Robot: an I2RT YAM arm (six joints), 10 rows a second.
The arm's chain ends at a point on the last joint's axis. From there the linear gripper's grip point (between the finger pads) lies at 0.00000 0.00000 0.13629 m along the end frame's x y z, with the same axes.
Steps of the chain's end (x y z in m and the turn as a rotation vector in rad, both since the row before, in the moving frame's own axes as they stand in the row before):
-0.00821 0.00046 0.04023 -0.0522 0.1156 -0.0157
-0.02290 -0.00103 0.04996 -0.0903 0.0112 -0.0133
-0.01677 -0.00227 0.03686 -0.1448 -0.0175 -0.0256
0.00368 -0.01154 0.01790 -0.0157 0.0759 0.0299
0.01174 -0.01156 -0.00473 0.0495 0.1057 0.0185
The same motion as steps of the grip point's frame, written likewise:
0.00756 0.00743 0.03914 -0.0522 0.1156 -0.0157
-0.02129 0.01125 0.04940 -0.0903 0.0112 -0.0133
-0.01889 0.01742 0.03541 -0.1448 -0.0175 -0.0256
0.01398 -0.00925 0.01749 -0.0157 0.0759 0.0299
0.02617 -0.01816 -0.00566 0.0495 0.1057 0.0185

